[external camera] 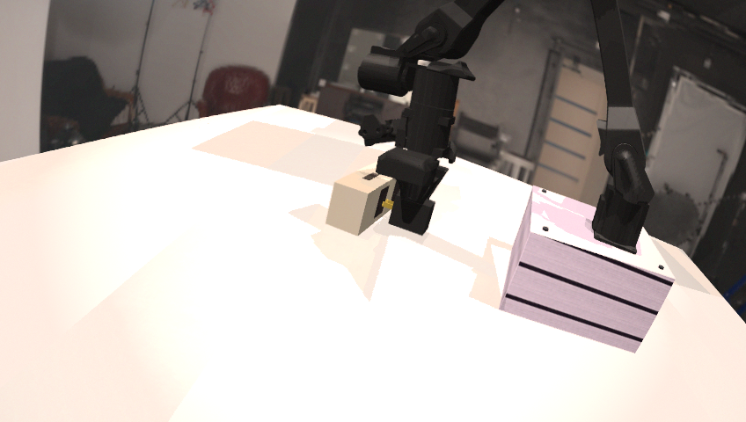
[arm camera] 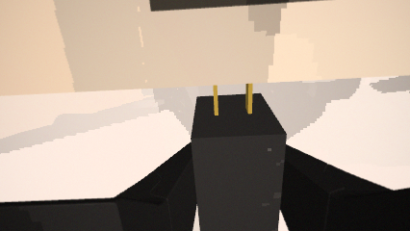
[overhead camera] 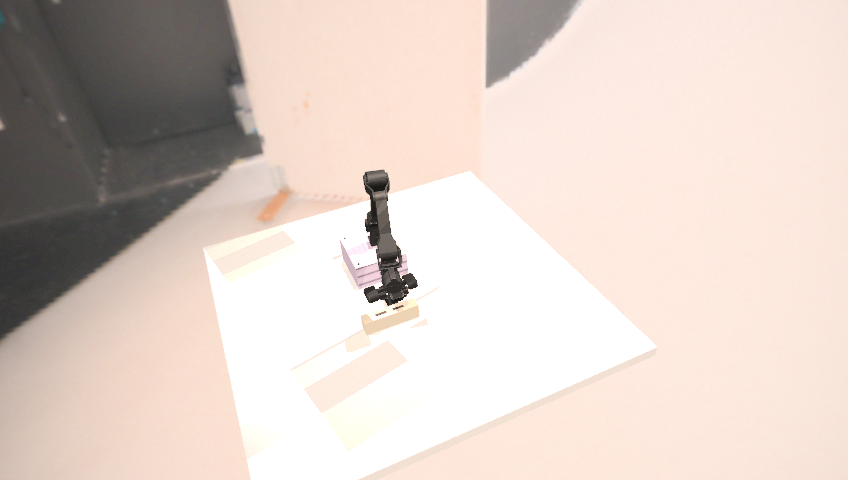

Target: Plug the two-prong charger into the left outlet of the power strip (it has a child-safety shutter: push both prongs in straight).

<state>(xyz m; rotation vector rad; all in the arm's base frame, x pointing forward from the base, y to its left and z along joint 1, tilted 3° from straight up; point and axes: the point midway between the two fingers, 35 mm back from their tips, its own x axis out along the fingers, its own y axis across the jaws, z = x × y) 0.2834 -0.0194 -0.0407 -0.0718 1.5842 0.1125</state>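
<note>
Now: the black two-prong charger 2 cm ahead of my gripper tip and 1 cm above it.
</note>
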